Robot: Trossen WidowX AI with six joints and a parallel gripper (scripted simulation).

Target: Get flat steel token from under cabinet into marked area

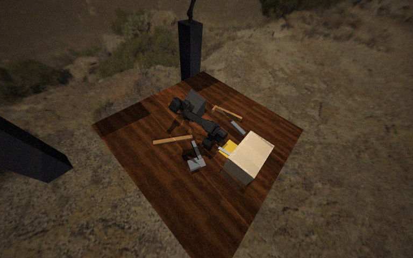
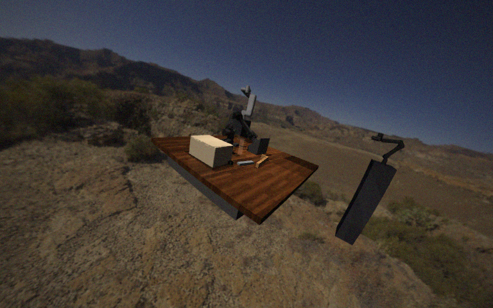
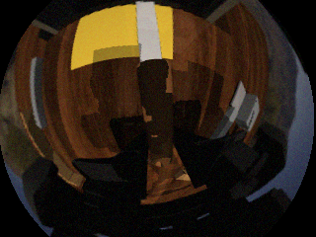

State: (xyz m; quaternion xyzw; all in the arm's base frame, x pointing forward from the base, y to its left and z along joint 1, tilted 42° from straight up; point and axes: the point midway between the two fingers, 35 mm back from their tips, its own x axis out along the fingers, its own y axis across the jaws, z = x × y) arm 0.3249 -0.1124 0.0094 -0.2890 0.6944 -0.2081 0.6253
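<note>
The grey scraper is 2 cm ahead of my gripper tip and 15 cm to the right of it. Also, from my gripper tip: wooden stick 22 cm behind, 19 cm to the right; grey block 4 cm ahead, 23 cm to the right, 1 cm above; grey bar 8 cm ahead, 28 cm to the left.
</note>
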